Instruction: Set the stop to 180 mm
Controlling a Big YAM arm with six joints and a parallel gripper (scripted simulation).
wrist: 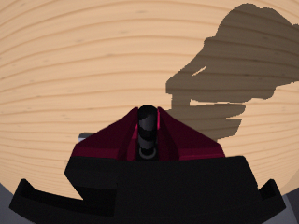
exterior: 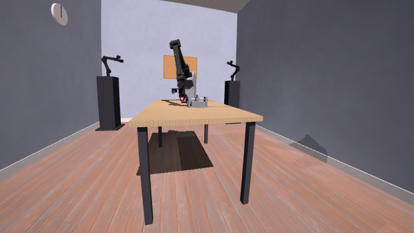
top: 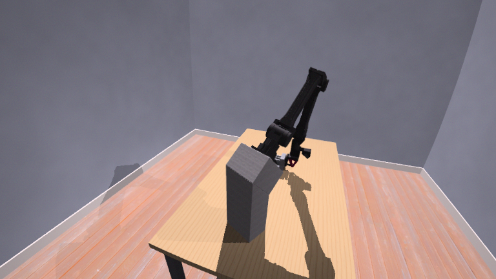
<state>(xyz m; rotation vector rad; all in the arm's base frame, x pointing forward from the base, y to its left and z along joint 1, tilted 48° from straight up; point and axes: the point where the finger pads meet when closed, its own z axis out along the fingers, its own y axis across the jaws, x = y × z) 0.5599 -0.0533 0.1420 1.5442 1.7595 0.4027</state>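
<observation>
Right now my hand is 1 cm to the right of the black handwheel handle.
</observation>
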